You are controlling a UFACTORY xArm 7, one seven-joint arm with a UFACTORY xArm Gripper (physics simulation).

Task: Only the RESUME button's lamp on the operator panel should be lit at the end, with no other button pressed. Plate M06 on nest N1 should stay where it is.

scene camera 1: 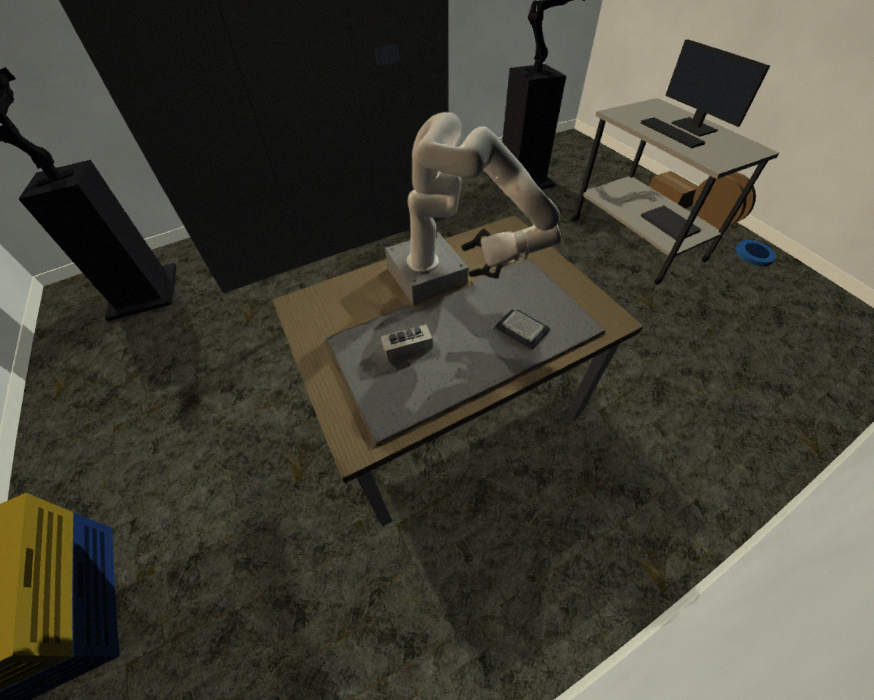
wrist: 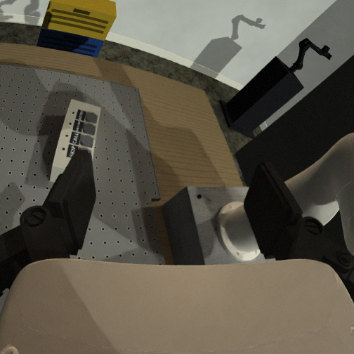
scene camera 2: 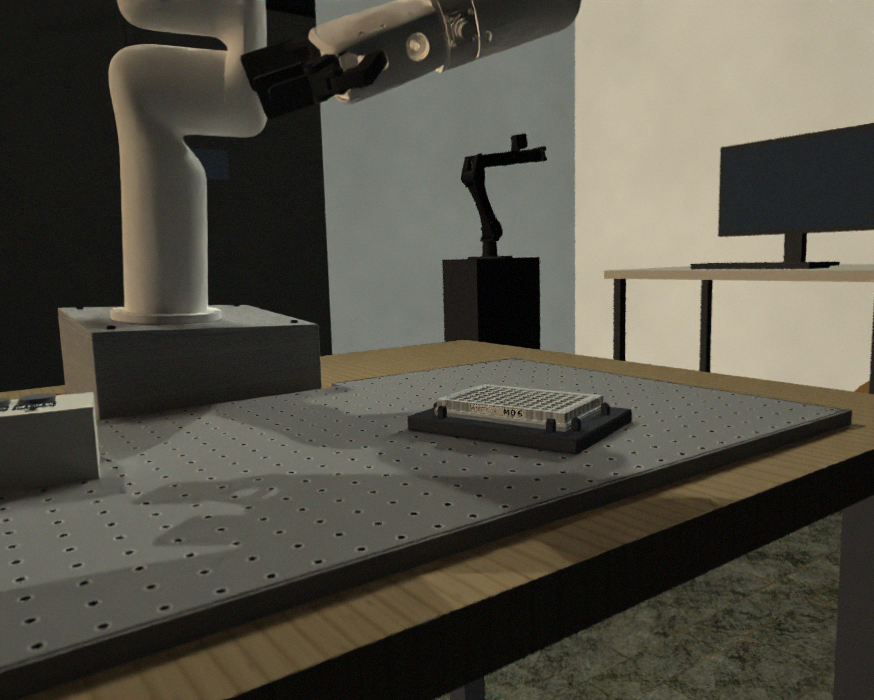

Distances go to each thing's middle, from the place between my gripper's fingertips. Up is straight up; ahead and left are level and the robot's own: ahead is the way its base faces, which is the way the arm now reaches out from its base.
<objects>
Right now my hand is 27 cm above the operator panel (wrist: pixel 69 140), 22 cm to the left of it and 3 cm short of it. Round my hand: plate M06 (scene camera 2: pixel 526 407) (28 cm below, 20 cm to the left, 10 cm ahead); then dark nest (scene camera 2: pixel 597 428) (29 cm below, 20 cm to the left, 10 cm ahead).
</objects>
